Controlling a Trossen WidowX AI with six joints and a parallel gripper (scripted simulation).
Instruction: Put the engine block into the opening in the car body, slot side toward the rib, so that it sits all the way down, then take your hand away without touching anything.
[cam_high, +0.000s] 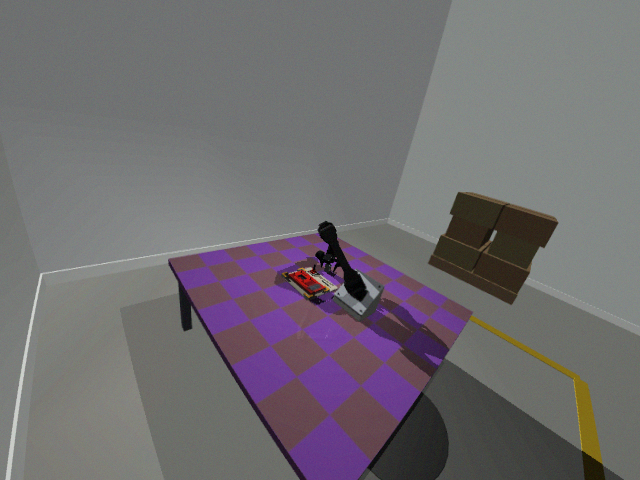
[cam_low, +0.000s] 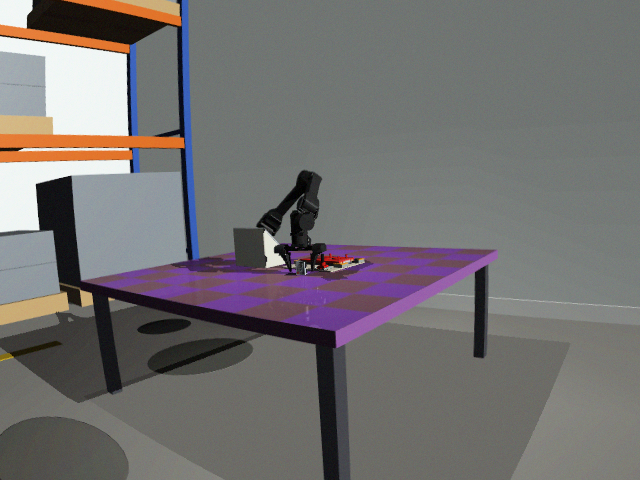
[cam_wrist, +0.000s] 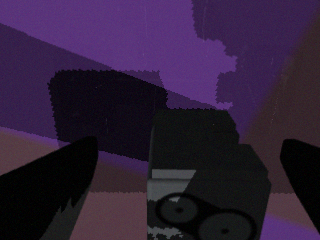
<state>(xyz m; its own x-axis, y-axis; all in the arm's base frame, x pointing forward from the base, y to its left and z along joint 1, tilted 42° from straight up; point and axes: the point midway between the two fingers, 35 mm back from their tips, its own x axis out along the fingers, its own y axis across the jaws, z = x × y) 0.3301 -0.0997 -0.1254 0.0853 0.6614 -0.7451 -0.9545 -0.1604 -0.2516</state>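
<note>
Right now my gripper tip is 10 mm short of the engine block and 10 mm below it.
</note>
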